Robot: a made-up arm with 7 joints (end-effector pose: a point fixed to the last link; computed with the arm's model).
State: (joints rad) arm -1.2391 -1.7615 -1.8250 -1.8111 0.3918 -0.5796 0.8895
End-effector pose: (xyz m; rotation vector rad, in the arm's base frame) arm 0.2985 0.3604 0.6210 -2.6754 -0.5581 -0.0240
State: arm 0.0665 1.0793 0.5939 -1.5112 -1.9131 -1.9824 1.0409
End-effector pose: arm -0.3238 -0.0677 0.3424 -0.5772 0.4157 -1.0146
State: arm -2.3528 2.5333 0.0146 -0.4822 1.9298 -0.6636 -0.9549
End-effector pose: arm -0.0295 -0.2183 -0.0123 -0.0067 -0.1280 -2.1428
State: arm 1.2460 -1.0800 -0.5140 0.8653 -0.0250 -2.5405 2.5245
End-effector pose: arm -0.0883 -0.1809 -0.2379 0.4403 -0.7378 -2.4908
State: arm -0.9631 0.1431 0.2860 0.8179 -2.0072 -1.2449 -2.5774
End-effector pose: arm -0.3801 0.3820 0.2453 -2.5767 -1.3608 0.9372
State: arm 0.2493 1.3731 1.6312 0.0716 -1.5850 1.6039 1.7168
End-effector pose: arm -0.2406 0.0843 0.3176 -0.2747 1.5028 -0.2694
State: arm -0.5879 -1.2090 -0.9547 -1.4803 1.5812 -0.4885 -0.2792
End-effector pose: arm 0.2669 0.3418 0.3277 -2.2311 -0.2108 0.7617
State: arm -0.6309 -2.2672 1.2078 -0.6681 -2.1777 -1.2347 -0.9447
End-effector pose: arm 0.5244 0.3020 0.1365 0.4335 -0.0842 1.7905
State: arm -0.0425 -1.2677 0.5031 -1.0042 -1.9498 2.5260 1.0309
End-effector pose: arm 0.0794 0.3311 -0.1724 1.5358 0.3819 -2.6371
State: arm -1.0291 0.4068 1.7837 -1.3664 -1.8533 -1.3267 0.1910
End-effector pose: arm -0.5265 0.0078 0.3361 -0.5156 -0.2196 -1.4580
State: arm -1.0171 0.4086 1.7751 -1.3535 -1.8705 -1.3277 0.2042
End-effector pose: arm -0.5280 0.0108 0.3352 -0.5206 -0.2256 -1.4745
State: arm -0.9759 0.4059 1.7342 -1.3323 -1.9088 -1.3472 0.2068
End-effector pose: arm -0.5298 0.0221 0.3275 -0.5453 -0.2742 -1.5102
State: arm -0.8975 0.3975 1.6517 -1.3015 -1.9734 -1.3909 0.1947
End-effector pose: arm -0.5312 0.0425 0.3092 -0.5903 -0.3778 -1.5681
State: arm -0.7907 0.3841 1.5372 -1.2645 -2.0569 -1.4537 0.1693
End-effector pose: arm -0.5303 0.0668 0.2793 -0.6422 -0.5231 -1.6382
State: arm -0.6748 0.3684 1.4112 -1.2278 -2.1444 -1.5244 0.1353
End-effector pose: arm -0.5261 0.0877 0.2420 -0.6846 -0.6807 -1.7048
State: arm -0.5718 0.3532 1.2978 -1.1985 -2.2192 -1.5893 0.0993
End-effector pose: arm -0.5193 0.1009 0.2061 -0.7102 -0.8184 -1.7550
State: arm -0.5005 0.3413 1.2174 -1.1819 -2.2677 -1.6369 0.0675
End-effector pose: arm -0.5126 0.1069 0.1801 -0.7232 -0.9125 -1.7827
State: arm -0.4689 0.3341 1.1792 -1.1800 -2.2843 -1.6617 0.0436
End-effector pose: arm -0.5084 0.1086 0.1681 -0.7316 -0.9561 -1.7886
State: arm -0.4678 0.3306 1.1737 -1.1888 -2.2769 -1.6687 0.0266
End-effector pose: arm -0.5069 0.1085 0.1669 -0.7395 -0.9631 -1.7800
